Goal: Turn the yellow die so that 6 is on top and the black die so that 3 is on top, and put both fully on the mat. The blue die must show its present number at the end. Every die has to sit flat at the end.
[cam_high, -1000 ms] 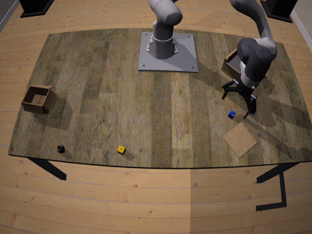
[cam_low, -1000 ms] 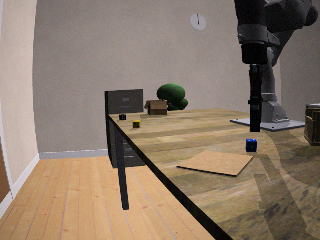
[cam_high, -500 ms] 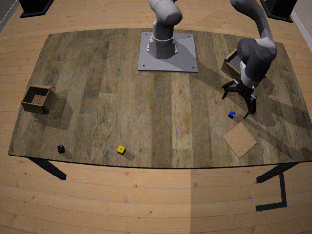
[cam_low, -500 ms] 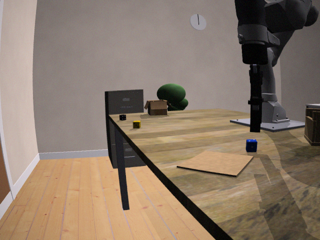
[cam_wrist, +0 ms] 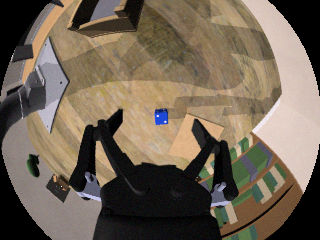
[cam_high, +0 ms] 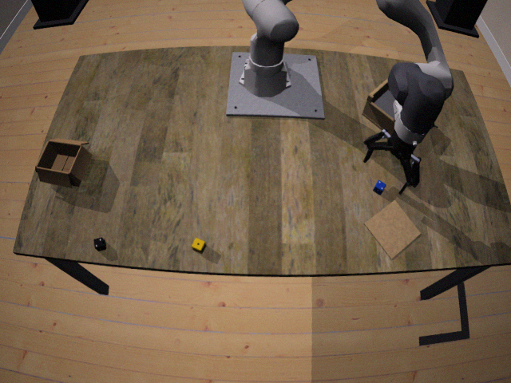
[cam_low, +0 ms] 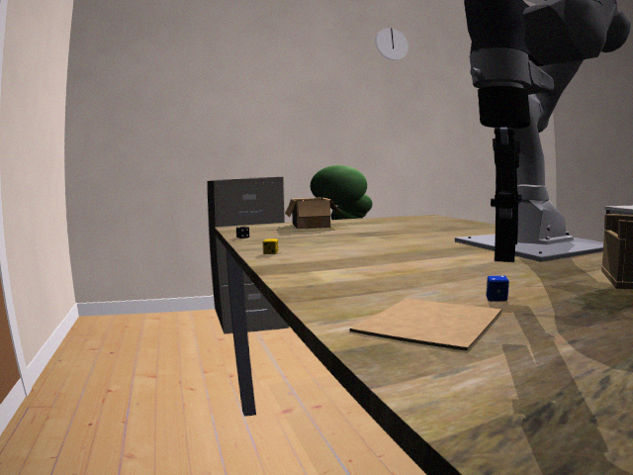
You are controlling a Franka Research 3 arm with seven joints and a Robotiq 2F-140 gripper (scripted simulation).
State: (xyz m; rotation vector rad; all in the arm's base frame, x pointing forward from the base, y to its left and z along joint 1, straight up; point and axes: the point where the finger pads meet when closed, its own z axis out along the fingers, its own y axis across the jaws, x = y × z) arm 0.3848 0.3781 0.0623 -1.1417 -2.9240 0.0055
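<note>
My hand is 530 mm to the left of the yellow die, 230 mm short of it and 60 mm above it. From my hand the other things lie so: tan mat (150 mm ahead, 70 mm below, 40 mm to the left); blue die (60 mm below, 10 mm ahead); wooden crate (300 mm behind, 80 mm to the left, 20 mm below).
</note>
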